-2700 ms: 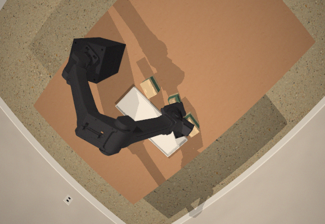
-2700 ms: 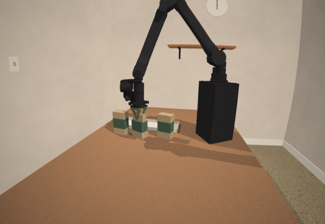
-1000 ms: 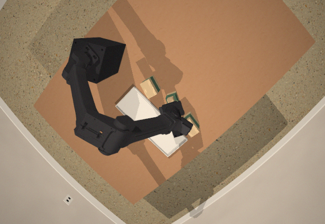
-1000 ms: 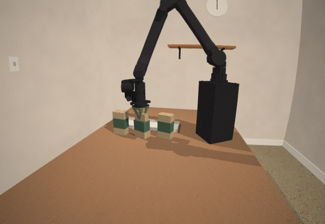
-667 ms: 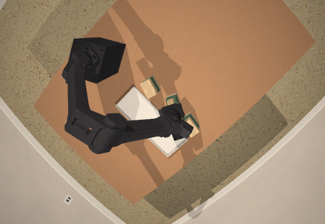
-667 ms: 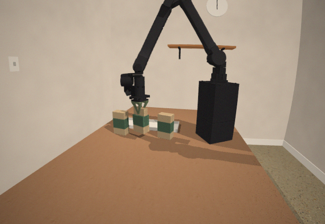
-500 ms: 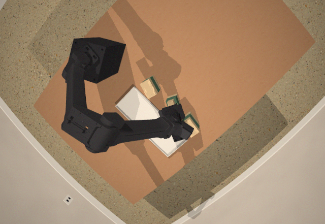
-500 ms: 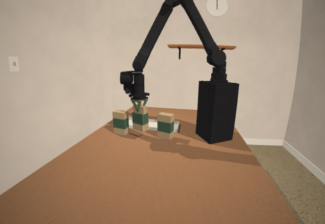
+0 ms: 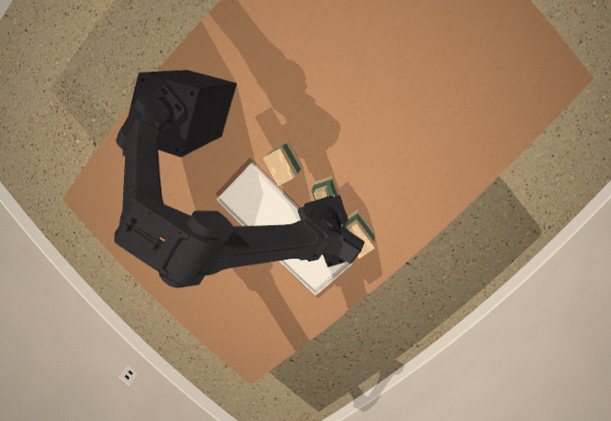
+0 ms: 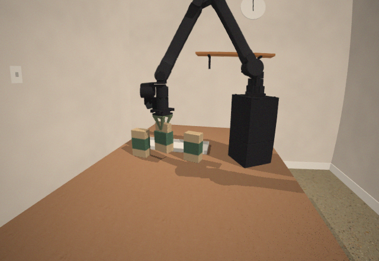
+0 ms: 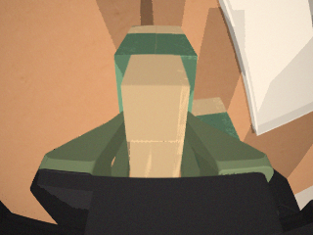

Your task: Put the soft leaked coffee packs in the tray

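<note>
My hand is 10 mm short of the white tray, 180 mm to the left of it and 160 mm above it.
</note>
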